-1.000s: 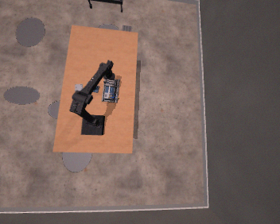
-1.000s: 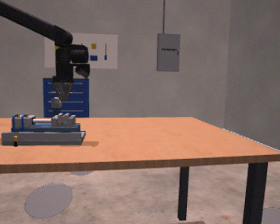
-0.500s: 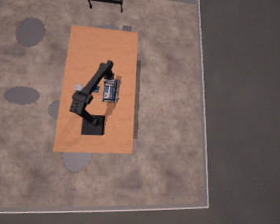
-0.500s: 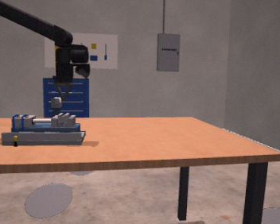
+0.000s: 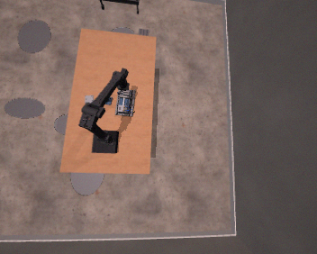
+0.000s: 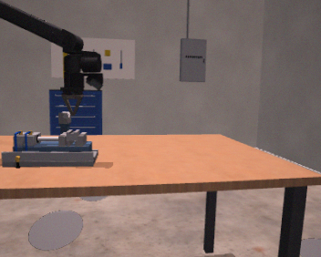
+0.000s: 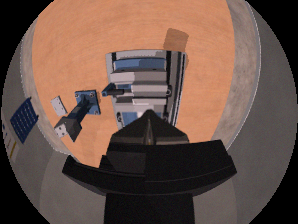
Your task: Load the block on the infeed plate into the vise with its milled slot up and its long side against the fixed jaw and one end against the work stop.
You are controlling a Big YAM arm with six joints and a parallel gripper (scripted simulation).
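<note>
The grey part is 70 mm below my hand. Round my hand: vise 130 mm below, 70 mm behind, 10 mm to the left.
</note>
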